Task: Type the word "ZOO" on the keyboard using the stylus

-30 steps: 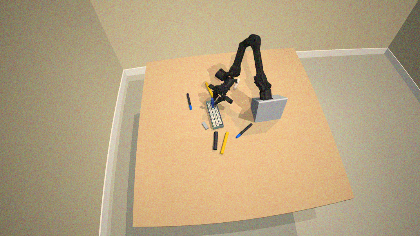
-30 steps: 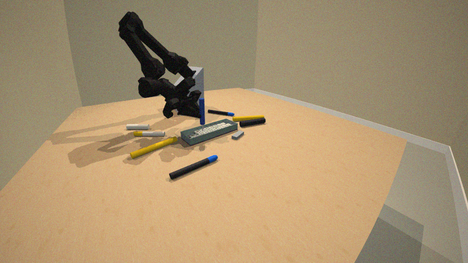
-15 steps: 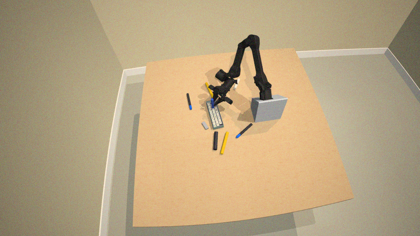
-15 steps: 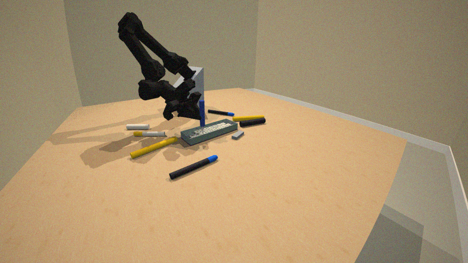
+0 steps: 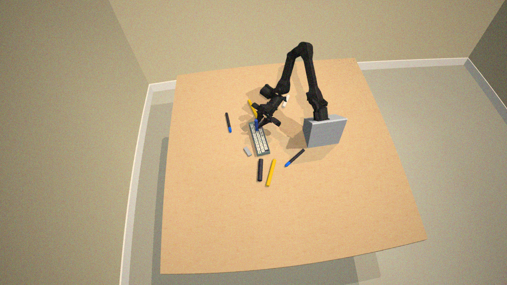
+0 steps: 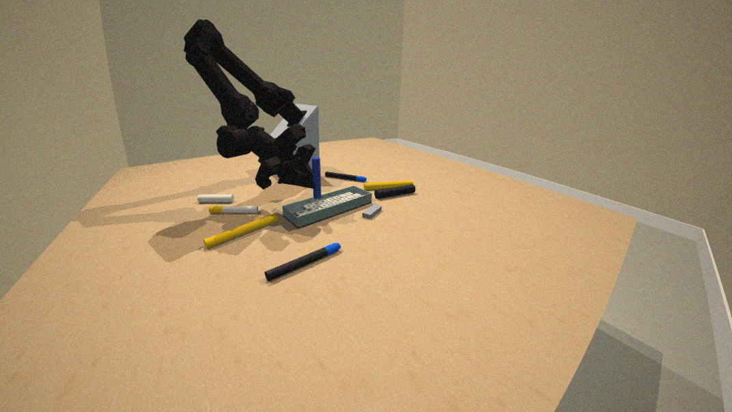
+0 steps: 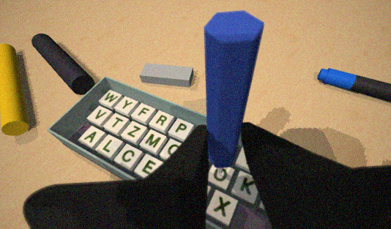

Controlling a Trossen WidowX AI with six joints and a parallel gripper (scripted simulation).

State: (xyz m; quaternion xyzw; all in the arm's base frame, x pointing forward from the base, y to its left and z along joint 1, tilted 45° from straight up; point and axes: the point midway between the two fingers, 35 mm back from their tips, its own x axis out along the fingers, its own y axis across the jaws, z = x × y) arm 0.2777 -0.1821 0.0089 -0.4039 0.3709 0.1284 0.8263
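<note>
My gripper tip is now 6 cm above the O key. The rest, counted from my gripper tip: grey block (8 cm ahead, 10 cm to the left, 7 cm below); K key (2 cm to the right, 6 cm below); blue hexagonal stylus (2 cm below).
</note>
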